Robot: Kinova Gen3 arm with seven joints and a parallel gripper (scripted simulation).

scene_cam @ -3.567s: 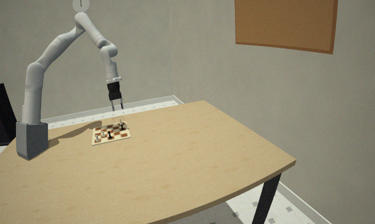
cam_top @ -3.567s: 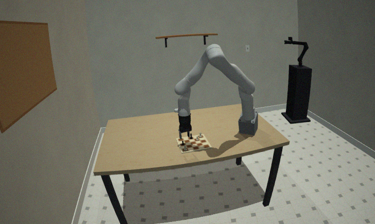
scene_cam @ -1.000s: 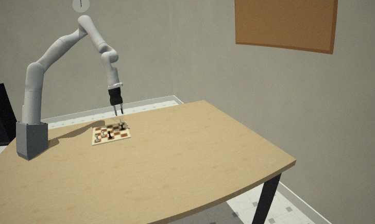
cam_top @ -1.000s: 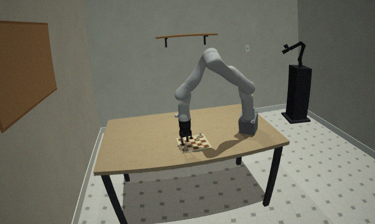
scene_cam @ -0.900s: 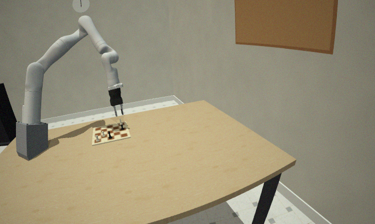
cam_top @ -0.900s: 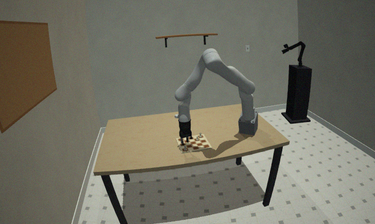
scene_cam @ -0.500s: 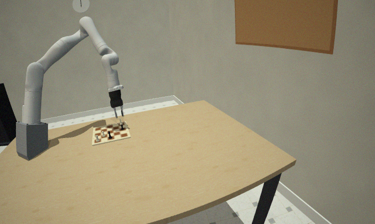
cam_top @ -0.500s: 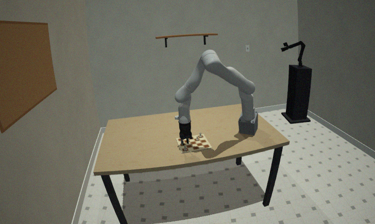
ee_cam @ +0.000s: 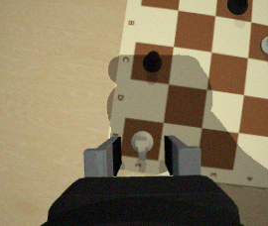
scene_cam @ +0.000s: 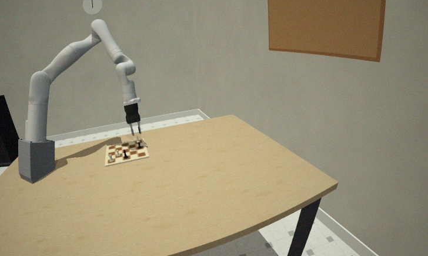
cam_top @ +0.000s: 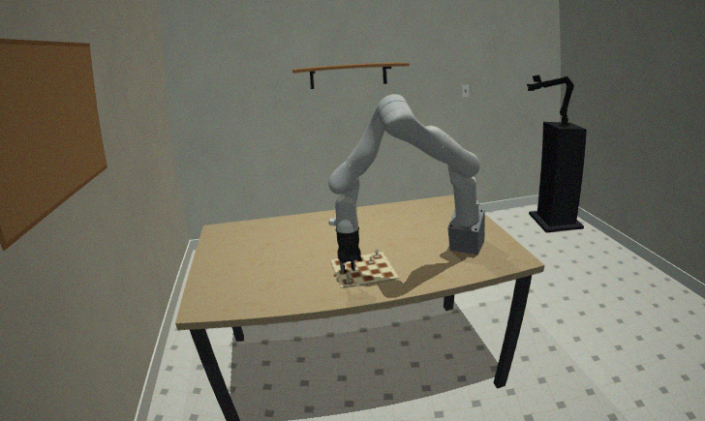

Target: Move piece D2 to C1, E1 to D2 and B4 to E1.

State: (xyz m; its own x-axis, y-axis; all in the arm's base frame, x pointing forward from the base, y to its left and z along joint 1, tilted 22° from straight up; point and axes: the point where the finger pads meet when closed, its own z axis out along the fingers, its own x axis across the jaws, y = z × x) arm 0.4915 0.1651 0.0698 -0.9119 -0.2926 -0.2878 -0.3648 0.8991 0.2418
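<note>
Now: hand 5 cm above the white piece. Round my hand: chessboard: 6 cm behind, 9 cm to the right, 7 cm below.
</note>
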